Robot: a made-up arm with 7 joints.
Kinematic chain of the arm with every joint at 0, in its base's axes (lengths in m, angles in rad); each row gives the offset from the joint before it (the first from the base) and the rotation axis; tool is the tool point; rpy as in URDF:
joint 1: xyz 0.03 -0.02 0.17 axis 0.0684 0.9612 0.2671
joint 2: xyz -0.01 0.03 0 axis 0.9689 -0.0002 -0.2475
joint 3: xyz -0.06 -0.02 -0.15 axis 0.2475 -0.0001 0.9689
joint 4: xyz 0 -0.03 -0.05 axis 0.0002 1 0
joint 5: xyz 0.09 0 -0.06 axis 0.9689 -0.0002 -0.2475
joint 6: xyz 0 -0.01 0 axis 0.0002 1 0
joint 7: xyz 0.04 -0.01 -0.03 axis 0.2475 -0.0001 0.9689
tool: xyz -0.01 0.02 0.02 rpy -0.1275 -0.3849 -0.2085
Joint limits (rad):
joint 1: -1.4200..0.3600
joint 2: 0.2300..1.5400
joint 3: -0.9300..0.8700
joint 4: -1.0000..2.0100
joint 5: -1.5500..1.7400
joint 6: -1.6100..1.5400
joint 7: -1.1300..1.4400
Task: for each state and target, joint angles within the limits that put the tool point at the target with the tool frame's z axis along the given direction. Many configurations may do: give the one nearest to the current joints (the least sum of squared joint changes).
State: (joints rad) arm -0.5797 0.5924 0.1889 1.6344 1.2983 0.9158 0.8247
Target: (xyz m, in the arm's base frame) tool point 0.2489 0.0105 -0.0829 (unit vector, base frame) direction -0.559 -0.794 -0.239
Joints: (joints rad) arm -1.2764 0.2424 0.0058 1.8796 1.7108 0.2816 0.7944
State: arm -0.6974 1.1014 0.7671 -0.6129 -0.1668 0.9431 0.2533
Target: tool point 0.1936 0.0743 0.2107 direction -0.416 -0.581 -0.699
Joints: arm -1.2249 0.9399 0.4406 -0.9494 0.1554 0.5346 0.5565
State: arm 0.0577 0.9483 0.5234 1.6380 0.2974 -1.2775 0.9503
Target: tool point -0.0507 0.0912 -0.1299 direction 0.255 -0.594 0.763
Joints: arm -0.1127 0.5574 0.6466 1.9738 0.3465 -1.2382 0.8052
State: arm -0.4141 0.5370 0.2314 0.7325 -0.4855 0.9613 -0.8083
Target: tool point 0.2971 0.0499 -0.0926 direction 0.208 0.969 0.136
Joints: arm -0.9517 0.3834 0.4350 0.9647 -0.6290 0.7257 -1.0970
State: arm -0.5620 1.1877 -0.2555 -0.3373 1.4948 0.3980 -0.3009
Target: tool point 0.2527 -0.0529 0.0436 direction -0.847 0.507 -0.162
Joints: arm -1.1989 0.6510 -0.8664 -0.2783 0.8942 -0.4248 -0.2749
